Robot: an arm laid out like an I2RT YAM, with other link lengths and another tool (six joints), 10 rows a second.
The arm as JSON. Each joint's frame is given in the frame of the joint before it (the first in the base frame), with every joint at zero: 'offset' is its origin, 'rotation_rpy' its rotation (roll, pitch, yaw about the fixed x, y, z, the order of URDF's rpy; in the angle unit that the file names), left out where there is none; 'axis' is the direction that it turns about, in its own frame. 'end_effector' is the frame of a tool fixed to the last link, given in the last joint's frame.
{
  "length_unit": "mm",
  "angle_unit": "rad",
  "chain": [
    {
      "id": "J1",
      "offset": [
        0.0,
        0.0,
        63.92
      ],
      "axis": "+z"
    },
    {
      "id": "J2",
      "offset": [
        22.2,
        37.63,
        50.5
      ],
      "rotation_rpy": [
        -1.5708,
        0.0,
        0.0
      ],
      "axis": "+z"
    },
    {
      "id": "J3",
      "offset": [
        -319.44,
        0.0,
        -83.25
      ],
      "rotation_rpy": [
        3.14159,
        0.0,
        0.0
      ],
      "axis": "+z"
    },
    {
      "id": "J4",
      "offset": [
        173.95,
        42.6,
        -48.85
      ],
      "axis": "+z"
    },
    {
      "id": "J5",
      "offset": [
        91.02,
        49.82,
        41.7
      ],
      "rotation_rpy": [
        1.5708,
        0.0,
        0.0
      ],
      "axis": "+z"
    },
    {
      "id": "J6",
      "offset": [
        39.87,
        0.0,
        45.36
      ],
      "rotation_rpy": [
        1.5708,
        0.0,
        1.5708
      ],
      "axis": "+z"
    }
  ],
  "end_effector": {
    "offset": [
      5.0,
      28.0,
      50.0
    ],
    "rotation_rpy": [
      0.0,
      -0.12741,
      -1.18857
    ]
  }
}
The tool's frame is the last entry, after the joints.
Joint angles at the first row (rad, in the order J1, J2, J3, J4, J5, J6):
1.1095 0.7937 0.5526 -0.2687 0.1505 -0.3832
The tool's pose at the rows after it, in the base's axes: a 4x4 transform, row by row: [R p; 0 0 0 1], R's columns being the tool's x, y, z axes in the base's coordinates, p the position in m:
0.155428 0.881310 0.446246 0.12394; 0.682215 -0.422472 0.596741 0.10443; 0.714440 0.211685 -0.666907 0.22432; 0 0 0 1
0.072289 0.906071 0.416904 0.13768; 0.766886 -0.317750 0.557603 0.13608; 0.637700 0.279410 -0.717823 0.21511; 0 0 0 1
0.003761 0.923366 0.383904 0.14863; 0.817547 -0.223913 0.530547 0.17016; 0.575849 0.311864 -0.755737 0.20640; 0 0 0 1
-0.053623 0.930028 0.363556 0.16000; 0.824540 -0.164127 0.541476 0.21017; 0.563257 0.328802 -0.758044 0.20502; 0 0 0 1
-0.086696 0.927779 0.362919 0.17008; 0.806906 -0.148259 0.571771 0.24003; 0.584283 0.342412 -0.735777 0.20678; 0 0 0 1
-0.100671 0.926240 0.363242 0.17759; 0.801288 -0.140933 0.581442 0.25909; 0.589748 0.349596 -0.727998 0.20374; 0 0 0 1
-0.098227 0.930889 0.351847 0.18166; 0.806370 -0.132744 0.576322 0.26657; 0.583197 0.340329 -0.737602 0.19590; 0 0 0 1
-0.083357 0.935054 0.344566 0.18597; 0.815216 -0.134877 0.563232 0.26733; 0.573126 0.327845 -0.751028 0.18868; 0 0 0 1
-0.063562 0.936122 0.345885 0.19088; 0.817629 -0.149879 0.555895 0.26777; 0.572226 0.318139 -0.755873 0.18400; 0 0 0 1
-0.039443 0.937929 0.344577 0.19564; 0.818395 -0.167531 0.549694 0.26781; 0.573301 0.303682 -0.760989 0.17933; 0 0 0 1
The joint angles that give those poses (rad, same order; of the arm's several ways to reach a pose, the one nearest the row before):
1.1446 0.9451 0.5198 -0.1891 0.1409 -0.5442
1.1500 1.1275 0.5247 -0.0860 0.1204 -0.6521
1.1675 1.2957 0.5633 -0.0155 0.1036 -0.7238
1.1851 1.4421 0.6407 0.0498 0.0864 -0.7669
1.1893 1.5349 0.6995 0.1180 0.0746 -0.7879
1.1888 1.6039 0.7368 0.1612 0.0696 -0.7994
1.1820 1.6482 0.7448 0.1845 0.0559 -0.8020
1.1671 1.6753 0.7448 0.1925 0.0444 -0.8005
1.1519 1.6962 0.7448 0.2070 0.0395 -0.7929
1.1358 1.7161 0.7449 0.2203 0.0319 -0.7807

